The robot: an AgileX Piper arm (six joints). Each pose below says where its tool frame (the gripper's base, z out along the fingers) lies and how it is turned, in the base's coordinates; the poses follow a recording.
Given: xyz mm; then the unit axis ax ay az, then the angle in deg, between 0 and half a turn.
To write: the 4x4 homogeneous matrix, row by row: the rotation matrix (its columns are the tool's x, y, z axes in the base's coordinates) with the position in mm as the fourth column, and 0 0 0 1 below. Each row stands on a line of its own. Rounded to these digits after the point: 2 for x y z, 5 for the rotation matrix.
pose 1, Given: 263.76, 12.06, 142.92, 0.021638, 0.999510, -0.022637, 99.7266
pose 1, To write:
-0.16840, 0.04759, 0.98457, 263.76
0.00297, 0.99885, -0.04778, 12.06
-0.98571, -0.00512, -0.16835, 142.92
0, 0, 0, 1

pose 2, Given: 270.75, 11.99, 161.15, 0.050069, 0.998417, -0.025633, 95.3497
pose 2, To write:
-0.09049, 0.08017, 0.99266, 270.75
0.02913, 0.99654, -0.07783, 11.99
-0.99547, 0.02187, -0.09252, 161.15
0, 0, 0, 1

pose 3, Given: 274.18, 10.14, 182.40, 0.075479, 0.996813, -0.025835, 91.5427
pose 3, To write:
-0.02107, 0.10309, 0.99445, 274.18
0.05144, 0.99346, -0.10190, 10.14
-0.99845, 0.04901, -0.02624, 182.40
0, 0, 0, 1

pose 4, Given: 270.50, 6.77, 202.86, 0.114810, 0.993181, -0.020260, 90.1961
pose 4, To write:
0.00980, 0.13468, 0.99084, 270.50
0.09416, 0.98636, -0.13500, 6.77
-0.99551, 0.09462, -0.00301, 202.86
0, 0, 0, 1

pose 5, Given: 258.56, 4.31, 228.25, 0.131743, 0.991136, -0.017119, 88.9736
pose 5, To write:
0.03496, 0.14535, 0.98876, 258.56
0.11112, 0.98267, -0.14839, 4.31
-0.99319, 0.11506, 0.01820, 228.25
0, 0, 0, 1

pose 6, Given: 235.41, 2.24, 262.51, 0.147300, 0.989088, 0.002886, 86.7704
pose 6, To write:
0.07681, 0.13460, 0.98792, 235.41
0.14037, 0.97952, -0.14437, 2.24
-0.98712, 0.14976, 0.05635, 262.51
0, 0, 0, 1

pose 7, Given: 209.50, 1.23, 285.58, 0.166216, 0.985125, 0.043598, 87.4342
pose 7, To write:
0.07116, 0.11286, 0.99106, 209.50
0.19997, 0.97179, -0.12502, 1.23
-0.97722, 0.20708, 0.04658, 285.58
0, 0, 0, 1

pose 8, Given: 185.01, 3.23, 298.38, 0.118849, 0.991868, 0.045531, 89.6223
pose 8, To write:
0.02062, 0.07158, 0.99722, 185.01
0.16264, 0.98391, -0.07398, 3.23
-0.98647, 0.16371, 0.00865, 298.38
0, 0, 0, 1

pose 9, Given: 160.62, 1.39, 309.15, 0.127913, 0.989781, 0.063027, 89.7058
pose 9, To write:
0.02141, 0.06293, 0.99779, 160.62
0.18898, 0.97977, -0.06585, 1.39
-0.98175, 0.18997, 0.00909, 309.15
0, 0, 0, 1

